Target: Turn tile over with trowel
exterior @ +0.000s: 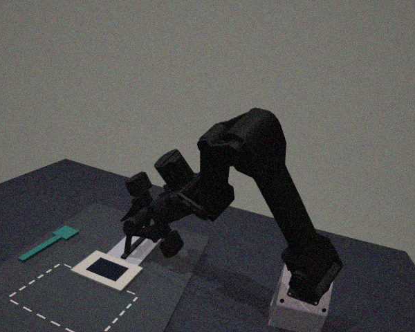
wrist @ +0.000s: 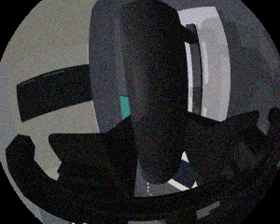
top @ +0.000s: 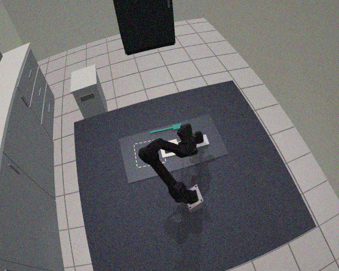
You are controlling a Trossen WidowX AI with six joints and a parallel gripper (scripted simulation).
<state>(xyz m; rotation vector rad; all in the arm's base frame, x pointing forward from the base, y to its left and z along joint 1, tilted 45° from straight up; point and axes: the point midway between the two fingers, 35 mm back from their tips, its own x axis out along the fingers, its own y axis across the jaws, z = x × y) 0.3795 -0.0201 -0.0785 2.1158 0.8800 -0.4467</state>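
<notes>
The tile lies 12 cm to the left of my gripper tip, 5 cm below it and 2 cm behind it. Also, from my gripper tip: trowel 3 cm behind, 1 cm below; teal flat tool 13 cm ahead, 9 cm to the left, 5 cm below.
</notes>
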